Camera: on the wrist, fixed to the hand. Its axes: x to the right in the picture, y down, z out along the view.
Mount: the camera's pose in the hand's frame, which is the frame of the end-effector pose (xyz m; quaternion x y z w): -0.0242 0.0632 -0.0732 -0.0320 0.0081 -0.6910 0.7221
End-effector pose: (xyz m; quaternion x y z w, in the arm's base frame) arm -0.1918 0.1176 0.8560 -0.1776 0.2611 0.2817 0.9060
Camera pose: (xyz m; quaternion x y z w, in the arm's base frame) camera -0.2743 0.1223 0.8002 -0.3400 0.0641 -0.4157 0.8411
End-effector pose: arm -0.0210 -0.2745 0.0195 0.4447 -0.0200 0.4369 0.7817
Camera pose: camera -0.1064 -0.2244 0.0080 0.3064 0.2852 -0.2217 0.8807
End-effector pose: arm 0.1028 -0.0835 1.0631 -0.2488 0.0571 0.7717 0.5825
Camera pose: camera 0.0722 -0.1521 0.9976 -0.2440 -0.1507 0.1545 0.9454
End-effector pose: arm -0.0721 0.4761 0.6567 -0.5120 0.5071 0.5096 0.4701
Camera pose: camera -0.1311 0.4012 0.6859 -0.7393 -0.0001 0.0552 0.6711
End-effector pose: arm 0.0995 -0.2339 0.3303 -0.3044 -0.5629 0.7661 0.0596
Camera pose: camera 0.1740 -0.2066 0.2699 0.1610 -0.6409 0.4915 0.5672
